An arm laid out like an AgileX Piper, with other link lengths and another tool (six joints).
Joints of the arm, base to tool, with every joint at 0 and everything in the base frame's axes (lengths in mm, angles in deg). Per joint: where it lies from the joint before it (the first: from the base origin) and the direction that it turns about. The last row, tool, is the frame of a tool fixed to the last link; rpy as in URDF.
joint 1: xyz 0 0 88.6 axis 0 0 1
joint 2: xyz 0 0 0 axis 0 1 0
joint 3: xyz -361.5 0 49.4 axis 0 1 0
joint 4: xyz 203.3 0 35.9 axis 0.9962 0 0.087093
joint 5: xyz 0 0 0 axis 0 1 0
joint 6: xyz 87.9 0 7.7 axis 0.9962 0 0.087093
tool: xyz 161.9 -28 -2.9 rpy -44.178 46.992 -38.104
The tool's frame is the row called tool.
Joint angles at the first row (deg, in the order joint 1, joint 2, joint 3, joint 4, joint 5, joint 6):
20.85, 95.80, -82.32, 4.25, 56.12, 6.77
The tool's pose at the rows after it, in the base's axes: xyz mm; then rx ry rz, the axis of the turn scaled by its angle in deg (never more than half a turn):
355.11, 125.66, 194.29, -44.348, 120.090, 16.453
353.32, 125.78, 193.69, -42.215, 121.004, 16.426
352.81, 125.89, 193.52, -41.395, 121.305, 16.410
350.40, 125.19, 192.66, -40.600, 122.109, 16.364
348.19, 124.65, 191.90, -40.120, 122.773, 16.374
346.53, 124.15, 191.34, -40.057, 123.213, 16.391
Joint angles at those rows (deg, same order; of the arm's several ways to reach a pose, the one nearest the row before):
20.80, 95.80, -82.32, 4.30, 56.86, 8.37
20.80, 95.80, -82.32, 4.30, 57.08, 10.21
20.80, 95.80, -82.32, 4.30, 57.13, 10.91
20.80, 95.80, -82.33, 4.25, 57.66, 11.73
20.80, 95.80, -82.32, 4.25, 58.15, 12.25
20.80, 95.80, -82.32, 4.25, 58.56, 12.39

